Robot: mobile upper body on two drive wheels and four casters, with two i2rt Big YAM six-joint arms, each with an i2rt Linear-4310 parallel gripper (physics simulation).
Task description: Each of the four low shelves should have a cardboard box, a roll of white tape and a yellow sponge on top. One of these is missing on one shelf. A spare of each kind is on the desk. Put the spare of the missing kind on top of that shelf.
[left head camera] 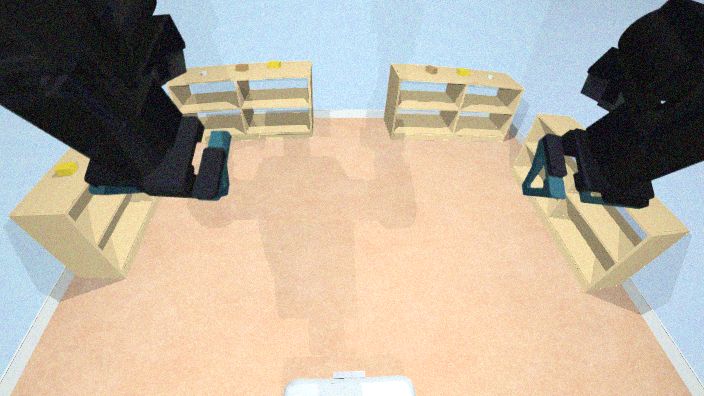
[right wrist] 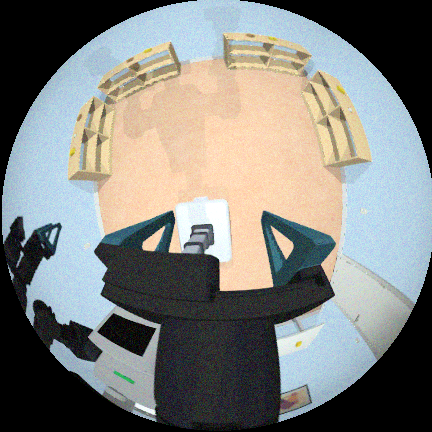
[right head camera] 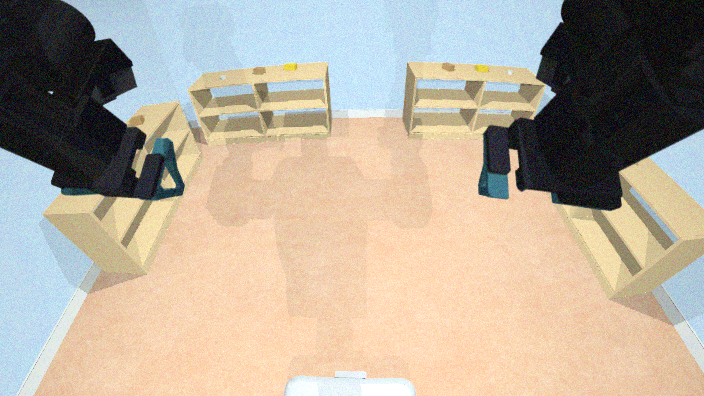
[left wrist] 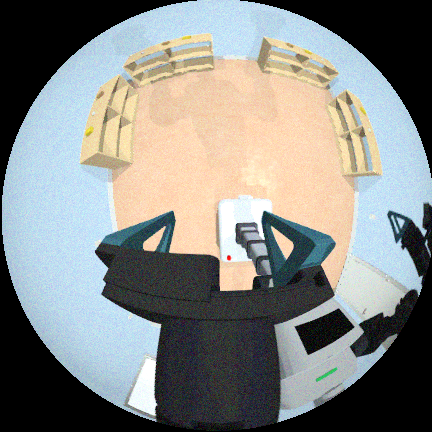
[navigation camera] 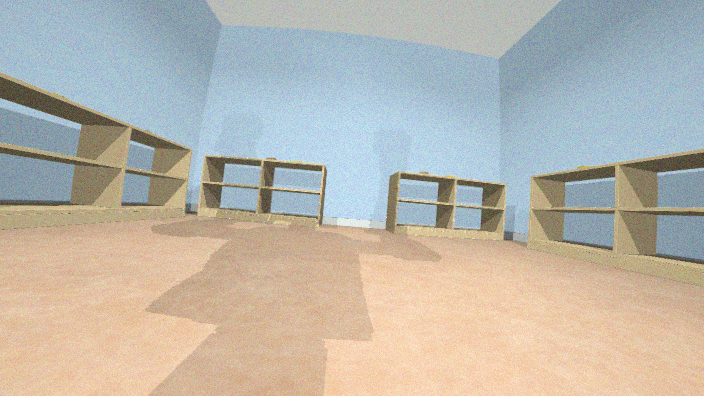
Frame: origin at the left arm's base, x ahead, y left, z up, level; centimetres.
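Seen in the pictures: left gripper, fingertip midpoint: [left head camera: 189, 187] [right wrist: 55, 223] [right head camera: 152, 189] [left wrist: 217, 214]; right gripper, fingertip midpoint: [left head camera: 553, 194] [right wrist: 217, 214] [right head camera: 517, 193] [left wrist: 390, 212].
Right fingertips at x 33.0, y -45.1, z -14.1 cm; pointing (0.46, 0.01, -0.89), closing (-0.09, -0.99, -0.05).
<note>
A point is followed by its place in that frame.
The left-side shelf [left head camera: 37, 202] {z -79.9, x 93.4, y 138.0 cm} [left wrist: 94, 151] {z -80.3, x 88.1, y 118.4 cm} bears a box [right head camera: 136, 120] {z -75.9, x 172.3, y 137.6 cm} [left wrist: 100, 94] {z -77.3, x 172.6, y 136.9 cm}, white tape [left wrist: 93, 113] {z -78.7, x 142.6, y 137.9 cm} and a yellow sponge [left head camera: 66, 169] {z -75.9, x 114.6, y 131.6 cm} [left wrist: 89, 131] {z -76.7, x 114.5, y 131.4 cm}. The back-left shelf [left head camera: 300, 71] {z -79.9, x 242.4, y 11.4 cm} bears tape [left head camera: 203, 73] {z -78.0, x 242.6, y 95.0 cm}, a box [left head camera: 242, 67] {z -76.1, x 245.9, y 60.7 cm} and a sponge [left head camera: 274, 64] {z -76.4, x 251.0, y 34.2 cm}. The back-right shelf [left head camera: 506, 81] {z -80.0, x 251.4, y -177.1 cm} bears a box [left head camera: 431, 69] {z -76.0, x 249.1, y -99.8 cm}, a sponge [left head camera: 463, 72] {z -76.9, x 252.4, y -131.5 cm} and tape [left head camera: 490, 76] {z -77.7, x 252.9, y -159.6 cm}. On the right-side shelf [left head camera: 662, 220] {z -80.0, x 79.6, y -200.3 cm} [right wrist: 359, 146] {z -80.0, x 82.0, y -188.8 cm} I see a sponge [right wrist: 341, 89] {z -75.5, x 157.6, y -193.7 cm} and tape [right wrist: 350, 109]; no box shows there. My left gripper [left wrist: 217, 214] {z -14.1, x 33.8, y 0.1 cm} and right gripper [right wrist: 219, 215] {z -14.1, x 33.0, y -45.1 cm} are open, empty, away from the shelves.
Part of the white desk [right wrist: 285, 350] {z -69.0, x -174.7, y -120.5 cm} with a yellow sponge [right wrist: 298, 344] {z -64.5, x -151.9, y -132.1 cm} shows low in the right wrist view. A door [right wrist: 375, 305] {z -33.3, x -94.1, y -223.8 cm} is beside it. My white base [left head camera: 320, 387] {z -115.0, x 28.4, y -11.0 cm} is at the bottom of the left head view. Blue walls stand behind the shelves.
</note>
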